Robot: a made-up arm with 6 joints.
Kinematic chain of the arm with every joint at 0, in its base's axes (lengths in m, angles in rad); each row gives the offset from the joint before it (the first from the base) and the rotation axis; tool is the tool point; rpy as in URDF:
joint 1: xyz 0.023 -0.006 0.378 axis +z
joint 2: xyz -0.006 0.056 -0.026 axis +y
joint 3: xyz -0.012 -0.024 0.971 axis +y
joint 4: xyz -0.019 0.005 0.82 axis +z
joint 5: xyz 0 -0.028 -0.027 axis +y
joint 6: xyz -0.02 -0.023 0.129 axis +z
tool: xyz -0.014 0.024 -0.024 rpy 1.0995 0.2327 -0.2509
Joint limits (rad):
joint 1: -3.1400..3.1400
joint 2: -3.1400..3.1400
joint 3: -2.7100..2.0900
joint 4: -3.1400..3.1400
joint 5: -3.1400..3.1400
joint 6: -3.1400..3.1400
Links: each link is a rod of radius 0.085 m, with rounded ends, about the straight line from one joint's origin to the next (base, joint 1, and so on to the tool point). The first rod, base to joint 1, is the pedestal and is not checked.
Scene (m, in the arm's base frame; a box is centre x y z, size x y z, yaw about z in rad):
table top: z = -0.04
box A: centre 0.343 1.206 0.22 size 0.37 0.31 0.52 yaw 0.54
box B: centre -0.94 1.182 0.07 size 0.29 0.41 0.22 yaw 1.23
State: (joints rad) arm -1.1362 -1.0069 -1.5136 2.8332 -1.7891 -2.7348
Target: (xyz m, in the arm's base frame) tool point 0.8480 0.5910 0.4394
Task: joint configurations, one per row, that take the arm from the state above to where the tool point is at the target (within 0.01 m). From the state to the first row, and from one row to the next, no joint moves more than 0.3 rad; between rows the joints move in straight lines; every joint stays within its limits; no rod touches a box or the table.
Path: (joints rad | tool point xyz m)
1: -1.3218 -0.8523 -1.7529 2.6570 -1.7544 -2.6849 | -0.2345 1.1988 0.3674
2: -1.5074 -0.6976 -1.9922 2.4808 -1.7198 -2.6350 | -0.0206 1.0665 0.4307
3: -1.6930 -0.5430 -2.2314 2.3046 -1.6851 -2.5851 | 0.1337 0.8793 0.4794
4: -1.8786 -0.3883 -2.4707 2.1284 -1.6504 -2.5351 | 0.2144 0.6585 0.5127
5: -2.0641 -0.2337 -2.7100 1.9522 -1.6158 -2.4852 | 0.2144 0.4296 0.5305
6: -2.1546 -0.3446 -2.5447 2.2152 -1.6814 -2.5572 | 0.3647 0.5272 0.5241
7: -2.2450 -0.4556 -2.3793 2.4782 -1.7470 -2.6291 | 0.5271 0.5861 0.5076
8: -2.3354 -0.5665 -2.2140 2.7412 -1.8126 -2.7010 | 0.6913 0.6063 0.4798
9: -2.4258 -0.6775 -2.0486 3.0042 -1.8782 -2.7729 | 0.8480 0.5910 0.4394

